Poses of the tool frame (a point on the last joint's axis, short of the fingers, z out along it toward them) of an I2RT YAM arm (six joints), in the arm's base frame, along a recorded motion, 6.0 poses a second.
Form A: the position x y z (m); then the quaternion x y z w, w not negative.
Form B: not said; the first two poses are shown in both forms.
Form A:
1: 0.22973 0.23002 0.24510 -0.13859 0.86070 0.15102 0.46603
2: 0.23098 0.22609 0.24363 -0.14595 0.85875 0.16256 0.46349
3: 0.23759 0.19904 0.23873 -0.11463 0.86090 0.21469 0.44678
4: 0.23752 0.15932 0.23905 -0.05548 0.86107 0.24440 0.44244
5: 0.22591 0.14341 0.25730 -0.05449 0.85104 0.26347 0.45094
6: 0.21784 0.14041 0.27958 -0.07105 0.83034 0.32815 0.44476
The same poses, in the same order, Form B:
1: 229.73 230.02 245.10 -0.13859 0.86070 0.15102 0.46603
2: 230.98 226.09 243.63 -0.14595 0.85875 0.16256 0.46349
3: 237.59 199.04 238.73 -0.11463 0.86090 0.21469 0.44678
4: 237.52 159.32 239.05 -0.05548 0.86107 0.24440 0.44244
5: 225.91 143.41 257.30 -0.05449 0.85104 0.26347 0.45094
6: 217.84 140.41 279.58 -0.07105 0.83034 0.32815 0.44476
